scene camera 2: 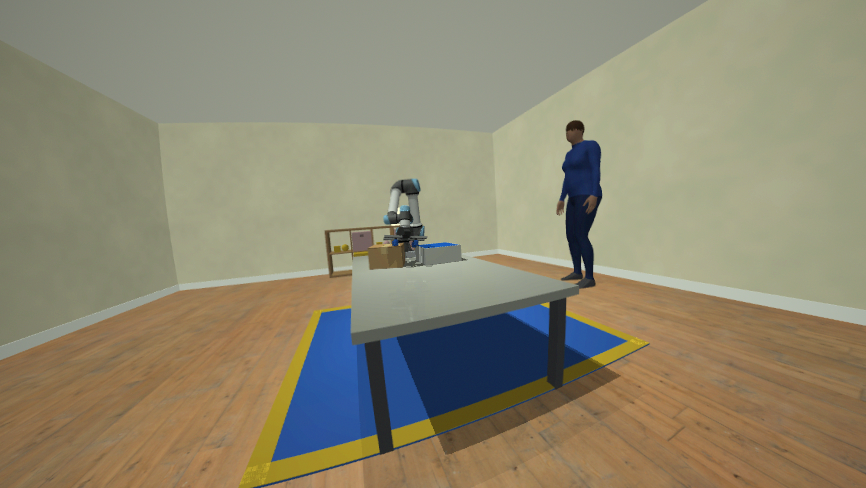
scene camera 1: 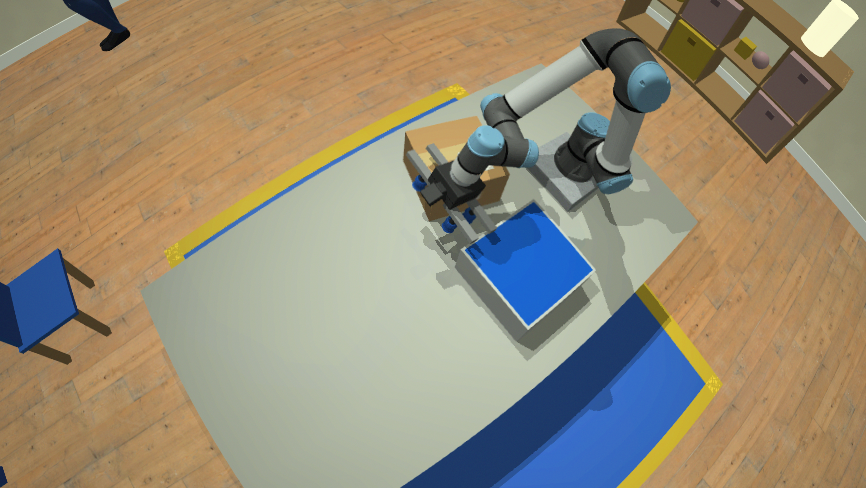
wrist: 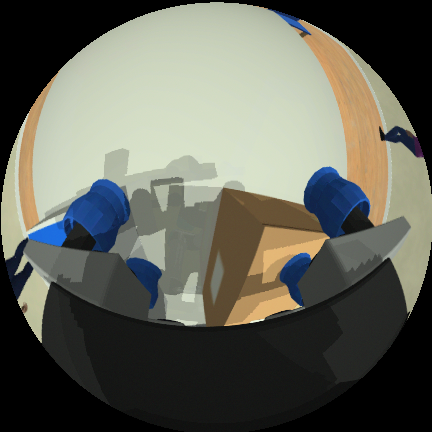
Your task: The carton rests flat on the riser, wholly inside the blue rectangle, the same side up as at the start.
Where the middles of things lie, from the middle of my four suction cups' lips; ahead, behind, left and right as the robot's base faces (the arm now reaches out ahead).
Scene:
The brown cardboard carton (scene camera 1: 450, 137) lies 130 mm behind my suction cup, 110 mm to the right of it and 80 mm below it. Also, from my suction cup: riser (scene camera 1: 527, 267) (260 mm to the left, 100 mm below, 100 mm behind).

